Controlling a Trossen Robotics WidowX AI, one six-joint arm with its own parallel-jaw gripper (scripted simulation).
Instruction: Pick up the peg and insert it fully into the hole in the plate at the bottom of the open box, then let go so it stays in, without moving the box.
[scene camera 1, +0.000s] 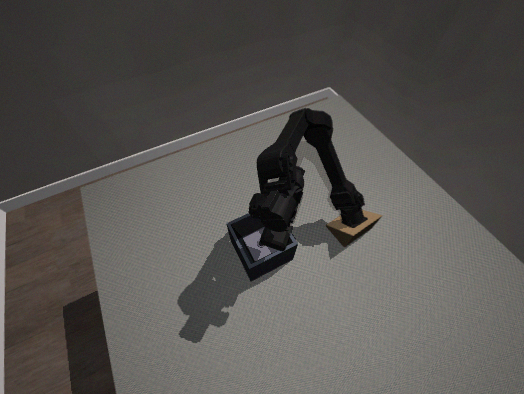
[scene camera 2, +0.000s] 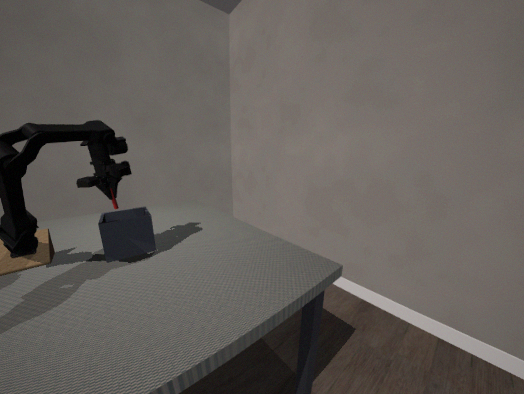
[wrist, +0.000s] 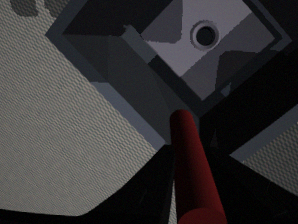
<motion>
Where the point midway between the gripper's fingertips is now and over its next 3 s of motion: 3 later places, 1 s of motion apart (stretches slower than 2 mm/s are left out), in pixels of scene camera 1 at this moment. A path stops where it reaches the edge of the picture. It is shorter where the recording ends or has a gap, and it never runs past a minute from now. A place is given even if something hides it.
My gripper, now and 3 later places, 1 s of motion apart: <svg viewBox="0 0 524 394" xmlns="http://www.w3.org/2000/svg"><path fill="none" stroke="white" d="M278 232L264 225L261 236L261 240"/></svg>
</motion>
